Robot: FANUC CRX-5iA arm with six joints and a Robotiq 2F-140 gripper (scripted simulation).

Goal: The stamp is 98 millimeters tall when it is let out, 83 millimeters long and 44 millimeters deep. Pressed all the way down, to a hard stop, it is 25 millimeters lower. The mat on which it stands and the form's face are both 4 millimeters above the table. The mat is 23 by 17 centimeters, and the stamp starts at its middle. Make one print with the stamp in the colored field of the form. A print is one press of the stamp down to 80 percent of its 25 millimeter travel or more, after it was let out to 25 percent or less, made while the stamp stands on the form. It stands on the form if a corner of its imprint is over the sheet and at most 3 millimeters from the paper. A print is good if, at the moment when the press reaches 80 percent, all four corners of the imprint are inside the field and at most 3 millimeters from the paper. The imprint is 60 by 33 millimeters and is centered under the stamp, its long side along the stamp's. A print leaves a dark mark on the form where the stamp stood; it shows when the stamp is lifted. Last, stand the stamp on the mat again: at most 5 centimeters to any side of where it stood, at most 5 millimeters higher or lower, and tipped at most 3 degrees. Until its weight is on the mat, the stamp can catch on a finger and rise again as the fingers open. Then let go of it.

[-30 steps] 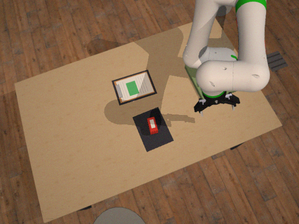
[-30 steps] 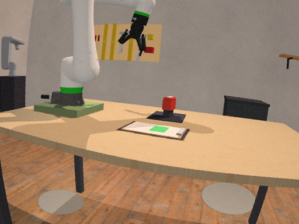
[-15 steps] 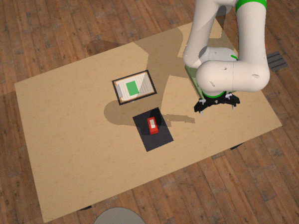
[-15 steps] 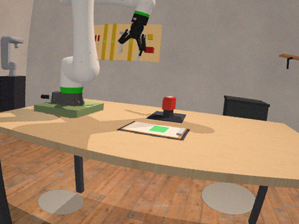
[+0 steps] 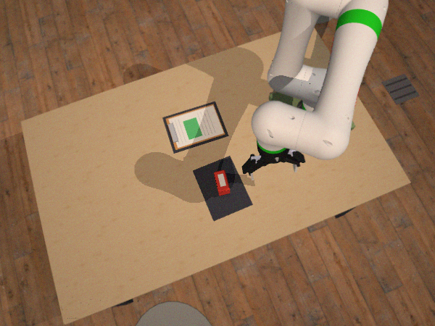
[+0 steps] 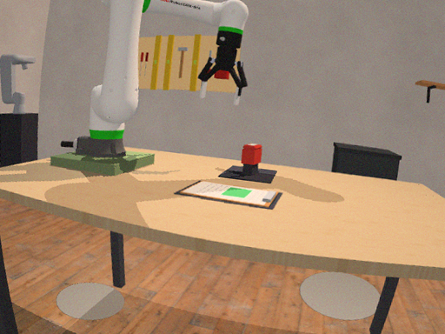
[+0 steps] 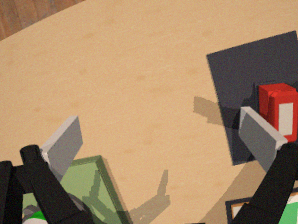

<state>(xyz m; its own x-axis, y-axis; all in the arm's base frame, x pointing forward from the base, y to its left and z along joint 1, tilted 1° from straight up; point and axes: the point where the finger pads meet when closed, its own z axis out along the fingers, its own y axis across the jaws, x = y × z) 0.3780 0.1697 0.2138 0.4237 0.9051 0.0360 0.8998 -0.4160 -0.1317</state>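
Now: hand 200 mm above the red stamp, 140 mm short of it and 110 mm to the left of it. Round my hand: mat (250 mm below, 140 mm ahead, 110 mm to the right); then clipboard (420 mm to the right, 250 mm below, 100 mm ahead).
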